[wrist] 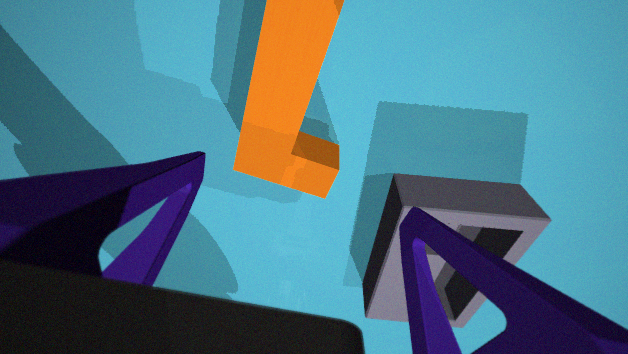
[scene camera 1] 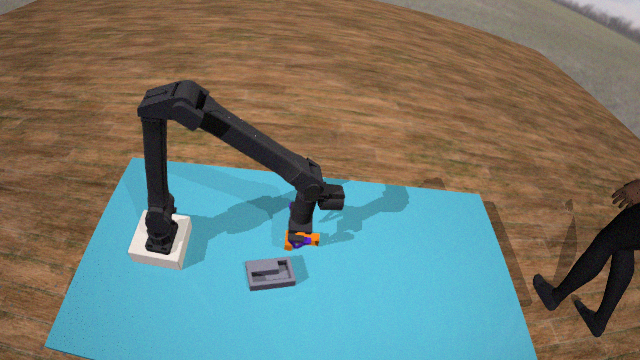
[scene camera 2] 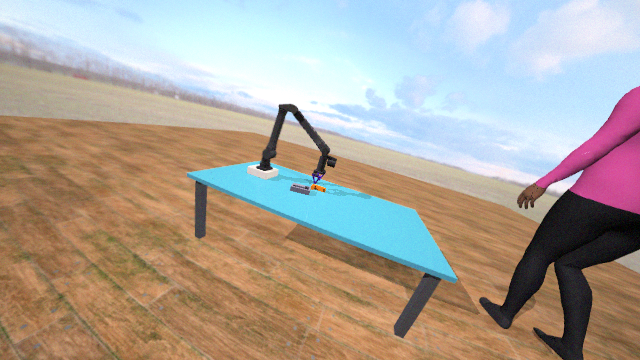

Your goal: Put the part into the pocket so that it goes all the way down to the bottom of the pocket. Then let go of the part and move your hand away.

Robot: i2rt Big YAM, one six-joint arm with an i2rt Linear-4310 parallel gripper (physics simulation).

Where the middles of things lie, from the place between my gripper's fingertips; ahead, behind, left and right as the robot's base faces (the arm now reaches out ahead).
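The grey pocket block (scene camera 1: 263,274) is 120 mm to the right of my hand, 70 mm behind it and 50 mm below it. As for the orange L-shaped block (wrist: 291,49), my hand is 50 mm above it, 20 mm short of it and 10 mm to the right of it.
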